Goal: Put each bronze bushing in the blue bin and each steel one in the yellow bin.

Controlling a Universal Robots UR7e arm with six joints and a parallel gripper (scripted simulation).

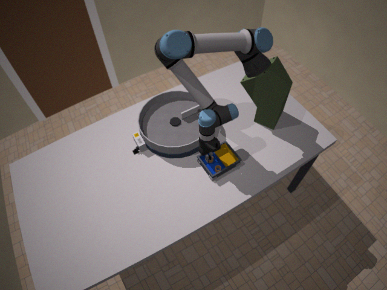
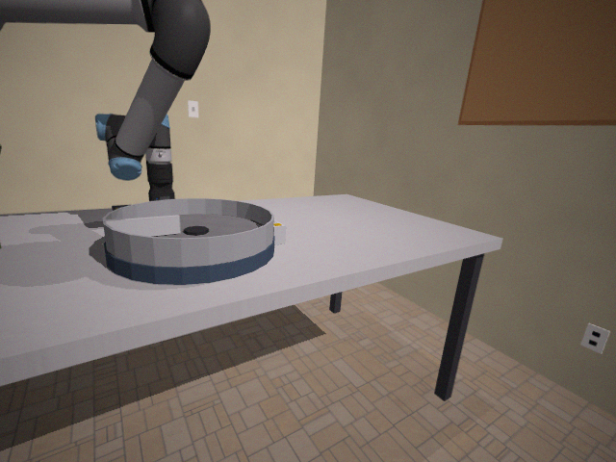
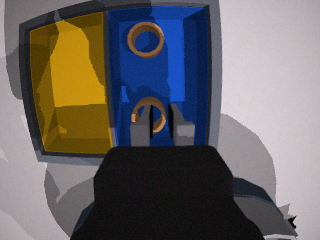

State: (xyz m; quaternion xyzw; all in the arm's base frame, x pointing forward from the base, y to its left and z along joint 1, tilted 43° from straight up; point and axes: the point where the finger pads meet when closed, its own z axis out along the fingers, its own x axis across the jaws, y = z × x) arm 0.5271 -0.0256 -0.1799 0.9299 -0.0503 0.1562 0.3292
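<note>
Now: hand 40 mm to the right of the blue bin, 40 mm past it and 10 mm above it. The rest, counted from my hand: grey turntable: 300 mm to the right, 20 mm behind, 20 mm above.
</note>
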